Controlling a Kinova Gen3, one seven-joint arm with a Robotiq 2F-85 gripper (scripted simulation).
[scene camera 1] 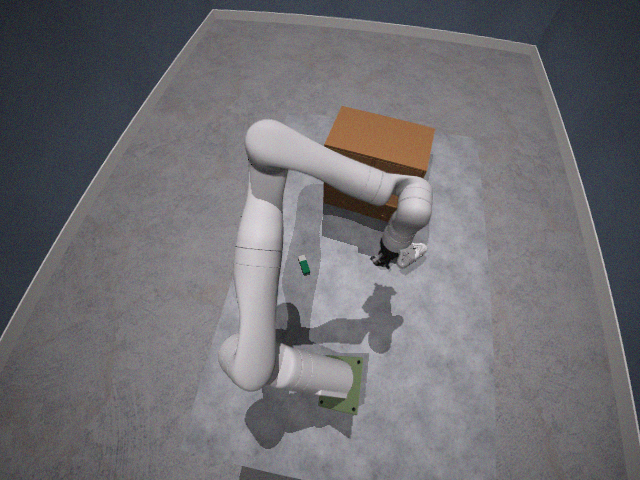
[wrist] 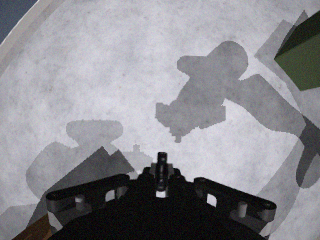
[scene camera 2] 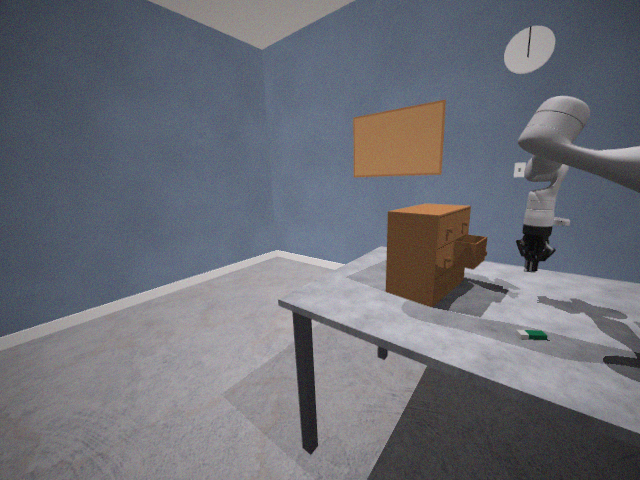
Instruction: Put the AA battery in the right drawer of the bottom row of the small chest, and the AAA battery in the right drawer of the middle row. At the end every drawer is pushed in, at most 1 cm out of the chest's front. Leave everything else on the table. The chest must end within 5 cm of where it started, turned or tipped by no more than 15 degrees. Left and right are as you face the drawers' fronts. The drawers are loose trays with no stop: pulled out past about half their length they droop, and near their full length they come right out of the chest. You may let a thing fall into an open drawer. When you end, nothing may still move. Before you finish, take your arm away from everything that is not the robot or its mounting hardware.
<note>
In view: the gripper (scene camera 2: 530,271) and a brown chest (scene camera 2: 412,239).
The brown chest shows as well in scene camera 1 (scene camera 1: 392,140). The gripper also shows in the wrist view (wrist: 161,171).
</note>
